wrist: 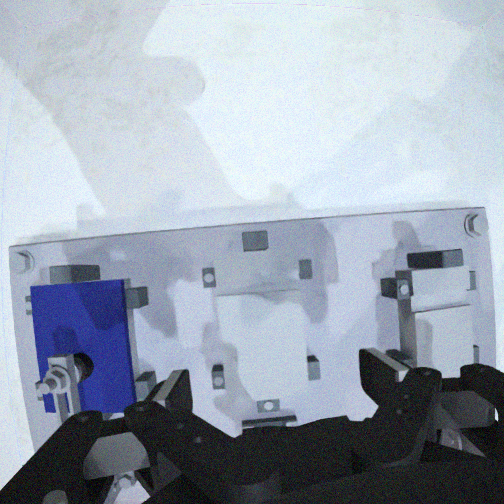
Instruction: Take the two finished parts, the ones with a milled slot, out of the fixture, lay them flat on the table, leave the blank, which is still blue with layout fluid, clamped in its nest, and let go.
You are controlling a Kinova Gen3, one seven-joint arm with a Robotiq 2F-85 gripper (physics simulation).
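Observation:
The grey fixture plate (250, 320) fills the middle of the wrist view. The blue blank (82, 340) sits in the left nest, with a small toggle clamp (57, 380) pressing on its lower left. A pale grey part (262, 340) lies in the middle nest between dark locating pegs, with a thin line across its upper end. Another pale grey part (440, 325) with a similar line sits in the right nest. My gripper (275, 380) is open and empty. Its two black fingers straddle the lower end of the middle nest, above the plate.
Dark stop blocks (255, 240) and pegs stand up around each nest. Screw heads mark the plate's far corners (472, 224). Beyond the plate lies pale table surface with soft shadows. The gripper body hides the plate's near edge.

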